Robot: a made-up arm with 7 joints.
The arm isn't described. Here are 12 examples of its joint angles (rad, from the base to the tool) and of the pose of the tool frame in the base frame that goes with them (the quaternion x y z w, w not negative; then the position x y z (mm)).
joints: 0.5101 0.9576 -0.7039 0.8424 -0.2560 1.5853 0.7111
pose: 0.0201 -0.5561 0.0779 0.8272 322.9 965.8 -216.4
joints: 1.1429 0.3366 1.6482 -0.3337 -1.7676 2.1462 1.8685
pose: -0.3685 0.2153 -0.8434 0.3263 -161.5 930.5 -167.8
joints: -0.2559 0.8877 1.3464 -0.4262 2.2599 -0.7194 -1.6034
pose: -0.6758 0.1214 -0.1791 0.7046 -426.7 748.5 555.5
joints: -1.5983 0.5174 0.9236 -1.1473 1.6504 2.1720 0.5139
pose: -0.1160 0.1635 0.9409 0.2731 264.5 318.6 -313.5
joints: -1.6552 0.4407 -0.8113 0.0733 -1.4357 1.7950 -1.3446
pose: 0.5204 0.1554 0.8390 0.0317 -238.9 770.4 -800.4
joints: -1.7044 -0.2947 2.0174 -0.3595 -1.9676 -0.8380 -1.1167
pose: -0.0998 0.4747 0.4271 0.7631 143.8 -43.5 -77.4
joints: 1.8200 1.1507 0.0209 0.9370 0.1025 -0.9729 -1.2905
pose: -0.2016 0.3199 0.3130 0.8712 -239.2 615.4 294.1
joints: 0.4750 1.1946 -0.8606 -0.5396 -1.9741 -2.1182 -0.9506
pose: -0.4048 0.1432 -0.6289 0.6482 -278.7 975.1 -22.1
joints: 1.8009 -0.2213 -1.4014 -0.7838 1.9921 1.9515 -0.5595
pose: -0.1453 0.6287 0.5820 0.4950 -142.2 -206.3 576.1
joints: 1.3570 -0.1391 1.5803 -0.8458 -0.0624 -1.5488 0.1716
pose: -0.0675 -0.7074 0.4632 0.5295 -51.6 350.1 231.8
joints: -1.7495 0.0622 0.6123 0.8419 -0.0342 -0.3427 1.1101
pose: -0.2600 0.8419 -0.0917 0.4639 -6.0 916.5 -122.8
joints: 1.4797 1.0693 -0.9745 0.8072 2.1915 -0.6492 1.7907
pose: 0.6695 0.1971 -0.6303 0.3400 103.8 867.0 966.0
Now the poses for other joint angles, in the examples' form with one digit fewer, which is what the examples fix.
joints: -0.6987 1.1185 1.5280 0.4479 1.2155 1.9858 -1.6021
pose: 0.724 -0.430 0.218 0.493 82 992 32
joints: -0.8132 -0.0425 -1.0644 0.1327 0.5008 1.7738 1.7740
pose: -0.163 -0.644 -0.654 0.362 867 123 -678
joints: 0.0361 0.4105 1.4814 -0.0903 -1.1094 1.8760 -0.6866
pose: -0.014 0.859 -0.413 0.303 -2 664 742
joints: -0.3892 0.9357 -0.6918 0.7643 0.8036 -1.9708 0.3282
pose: -0.082 0.956 -0.269 0.088 414 1027 150
